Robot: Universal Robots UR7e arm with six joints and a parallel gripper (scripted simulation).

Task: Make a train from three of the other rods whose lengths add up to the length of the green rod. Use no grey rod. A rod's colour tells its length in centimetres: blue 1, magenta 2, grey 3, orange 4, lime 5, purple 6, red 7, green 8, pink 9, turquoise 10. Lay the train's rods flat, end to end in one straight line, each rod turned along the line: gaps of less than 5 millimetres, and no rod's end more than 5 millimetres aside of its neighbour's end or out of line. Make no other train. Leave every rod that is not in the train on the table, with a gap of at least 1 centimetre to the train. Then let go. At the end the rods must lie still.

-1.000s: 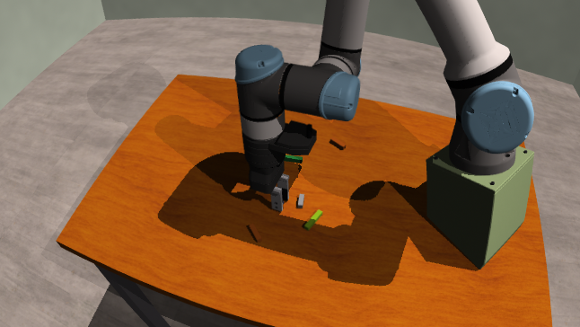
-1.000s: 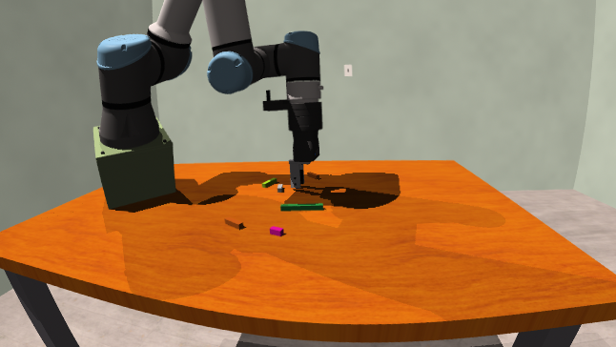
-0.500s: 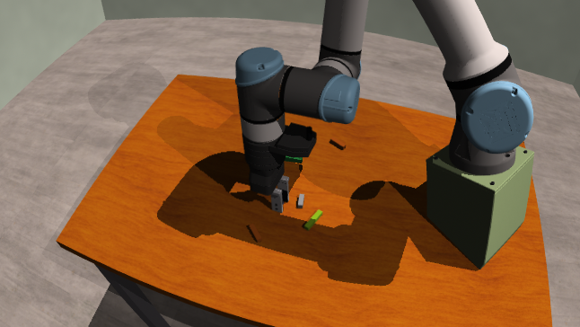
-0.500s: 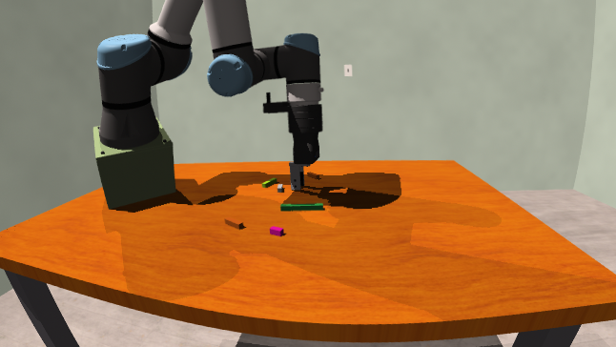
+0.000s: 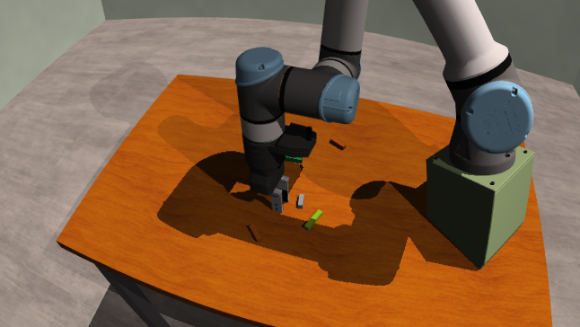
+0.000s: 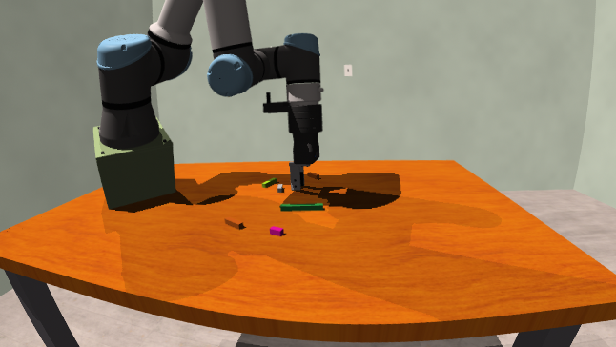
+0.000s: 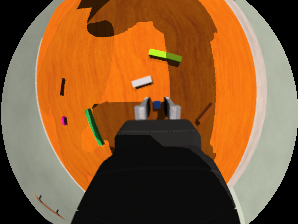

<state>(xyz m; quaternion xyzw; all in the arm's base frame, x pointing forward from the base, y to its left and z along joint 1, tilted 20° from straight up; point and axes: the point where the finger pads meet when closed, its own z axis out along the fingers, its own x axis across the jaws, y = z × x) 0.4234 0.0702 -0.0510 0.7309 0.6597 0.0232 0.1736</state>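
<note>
Right now my hand is 1 cm above the blue rod. The rest, counted from my hand: lime rod (7 cm behind, 3 cm to the left, 1 cm below); green rod (13 cm to the right, 3 cm ahead, 1 cm below); grey rod (4 cm behind, 2 cm to the right, 1 cm below).
</note>
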